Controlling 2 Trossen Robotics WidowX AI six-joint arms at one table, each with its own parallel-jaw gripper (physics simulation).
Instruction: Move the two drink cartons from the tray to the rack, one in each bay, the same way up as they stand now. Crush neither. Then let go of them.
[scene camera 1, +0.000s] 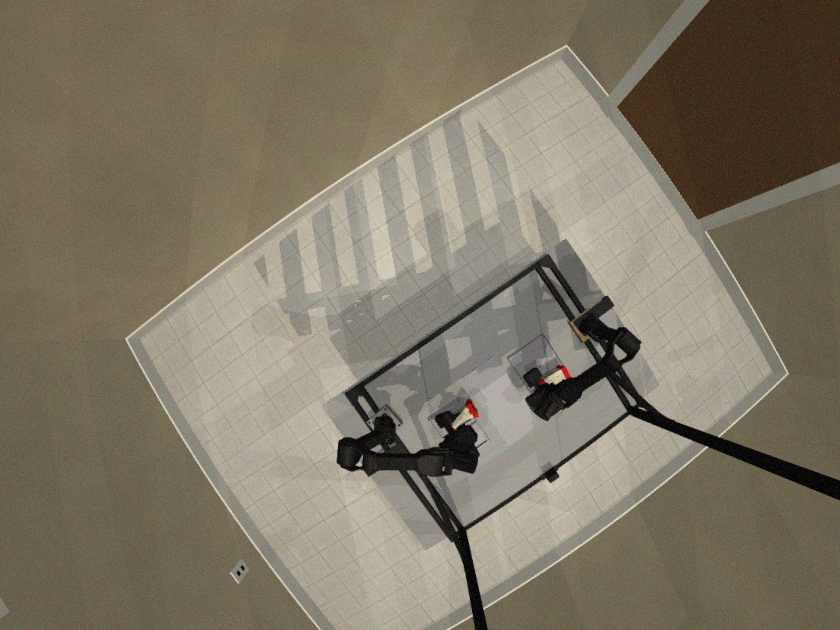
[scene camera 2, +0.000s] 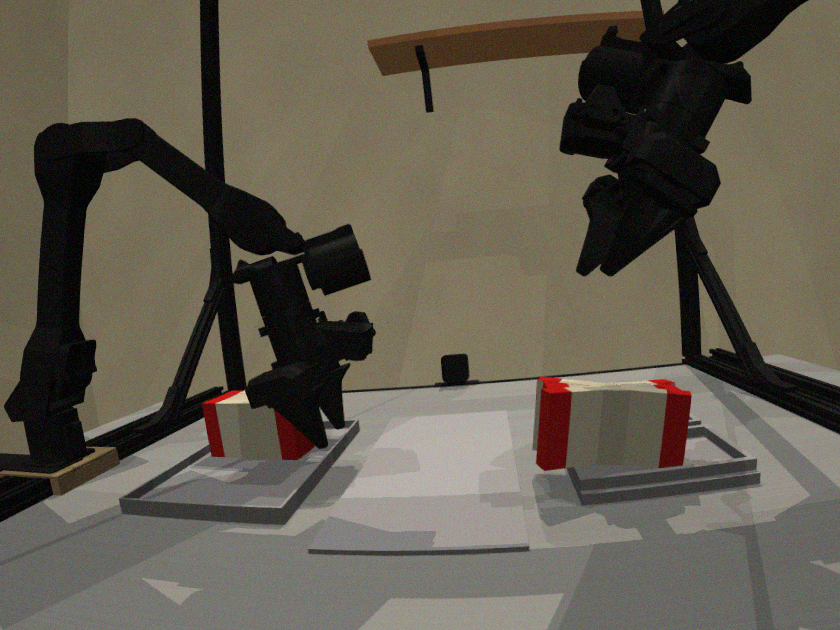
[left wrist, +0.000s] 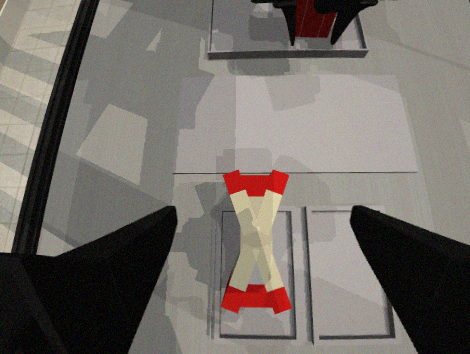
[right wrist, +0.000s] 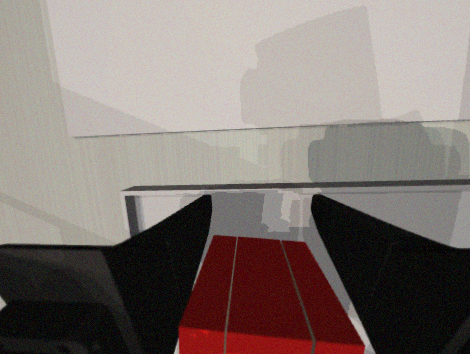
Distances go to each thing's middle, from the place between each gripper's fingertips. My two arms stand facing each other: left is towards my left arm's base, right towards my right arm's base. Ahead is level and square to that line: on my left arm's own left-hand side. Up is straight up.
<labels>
My left hand is 180 mm above the rack bay (left wrist: 351, 302), 70 mm past it and 40 mm to the right of it. Round my left hand: pale mat (scene camera 2: 443, 484) (180 mm below, 160 mm to the right, 30 mm behind); then grey tray (scene camera 2: 199, 487) (360 mm to the right, 180 mm below).
Right now the grey tray is 5 cm ahead of my right hand, 7 cm to the right of it and 1 cm below it. The rest, counted from my right hand: pale mat (2 cm ahead, 13 cm to the left, 2 cm below); then rack bay (2 cm behind, 33 cm to the left, 2 cm below).
</labels>
